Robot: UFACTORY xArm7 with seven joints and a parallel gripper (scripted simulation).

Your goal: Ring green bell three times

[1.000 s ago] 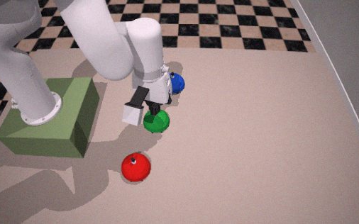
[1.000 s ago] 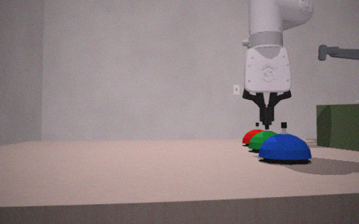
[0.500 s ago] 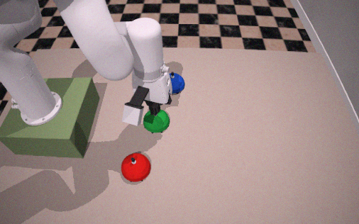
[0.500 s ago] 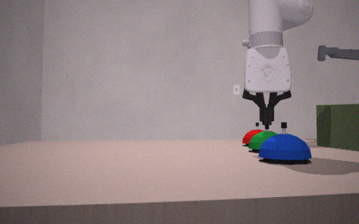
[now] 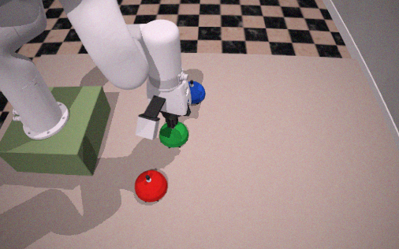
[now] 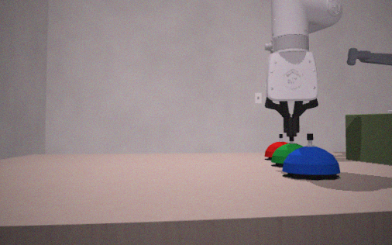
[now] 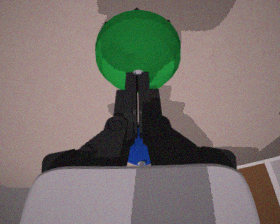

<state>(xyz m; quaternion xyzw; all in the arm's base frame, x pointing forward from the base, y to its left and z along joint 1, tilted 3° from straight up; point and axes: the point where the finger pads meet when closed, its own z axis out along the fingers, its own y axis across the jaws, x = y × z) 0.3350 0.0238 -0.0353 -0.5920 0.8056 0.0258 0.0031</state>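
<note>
Right now my hand is 4 cm above the green bell. Also, from my hand: red bell (5 cm behind, 16 cm to the right, 4 cm below); blue bell (5 cm ahead, 16 cm to the left, 4 cm below).
</note>
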